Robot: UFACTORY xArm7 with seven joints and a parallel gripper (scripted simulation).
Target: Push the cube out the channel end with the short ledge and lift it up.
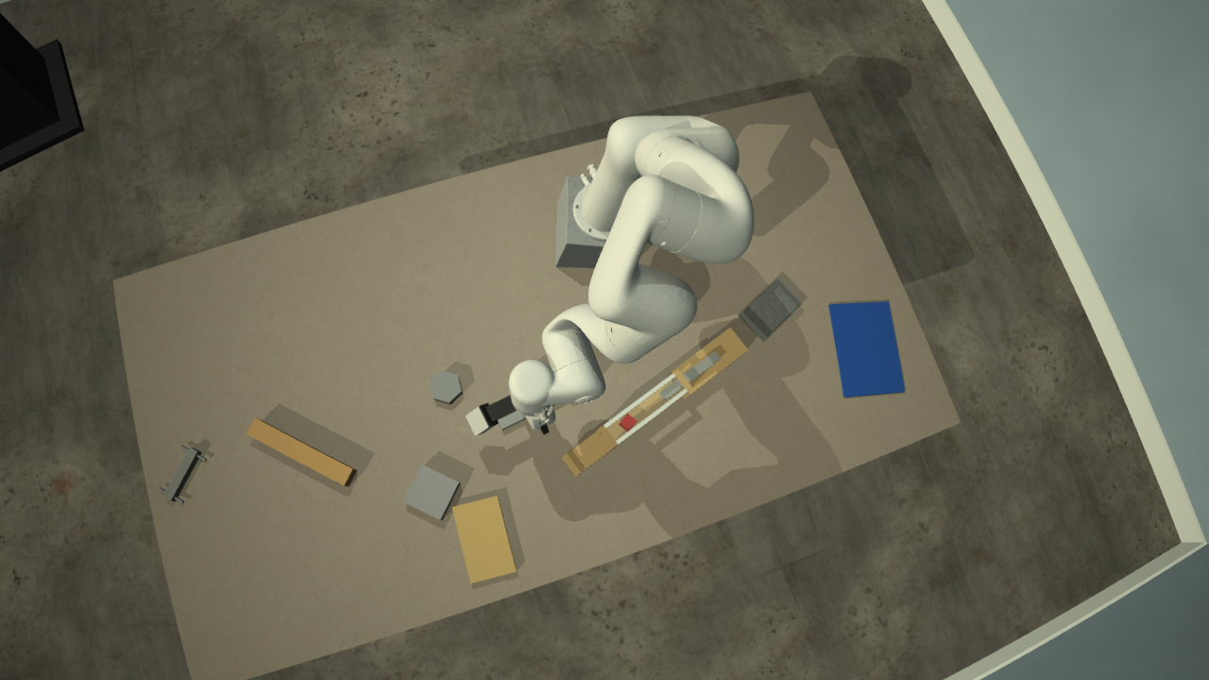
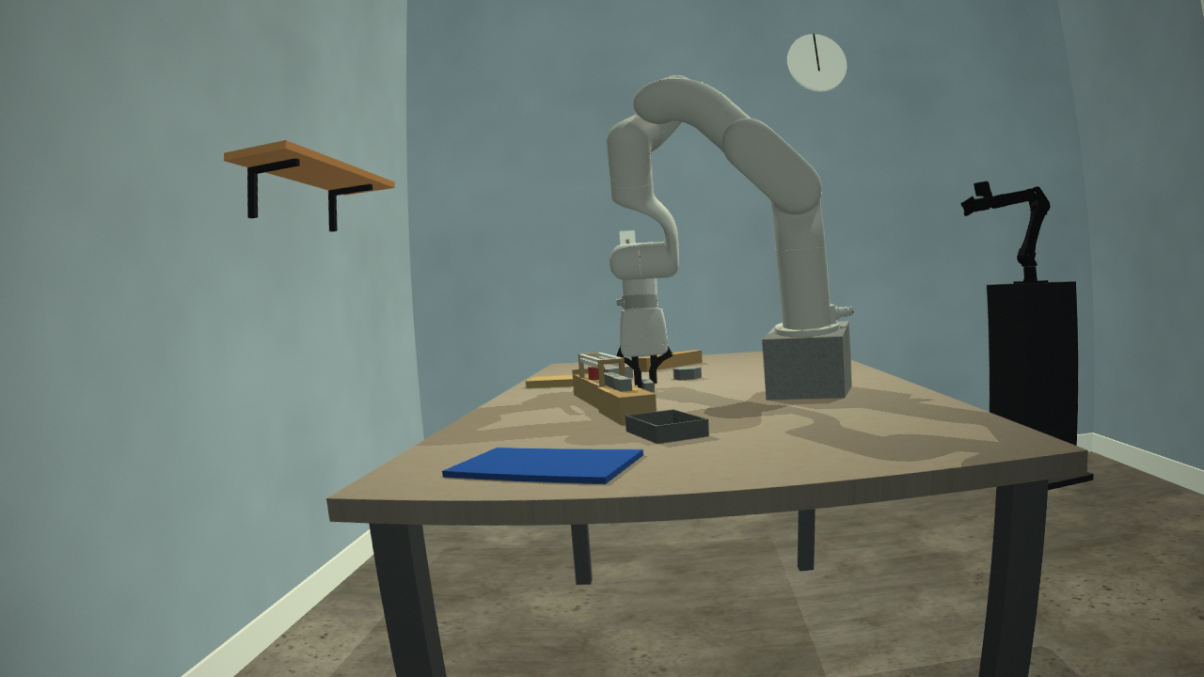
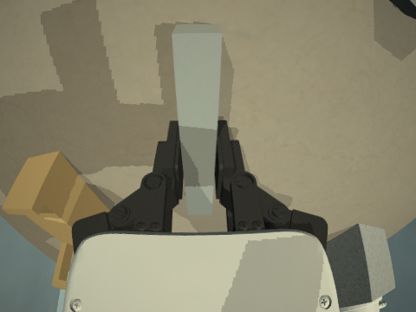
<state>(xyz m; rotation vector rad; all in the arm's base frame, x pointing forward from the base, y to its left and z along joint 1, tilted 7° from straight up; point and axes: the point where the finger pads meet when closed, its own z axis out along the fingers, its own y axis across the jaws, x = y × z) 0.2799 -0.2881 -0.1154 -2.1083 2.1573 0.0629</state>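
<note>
My hand is 190 mm to the right of the channel, 110 mm short of it and 30 mm below it. Round my hand: tan plate: 200 mm to the right, 180 mm ahead, 10 mm below; grey block: 250 mm to the right, 60 mm ahead, 10 mm below; tan bar: 450 mm to the right, 130 mm behind.
</note>
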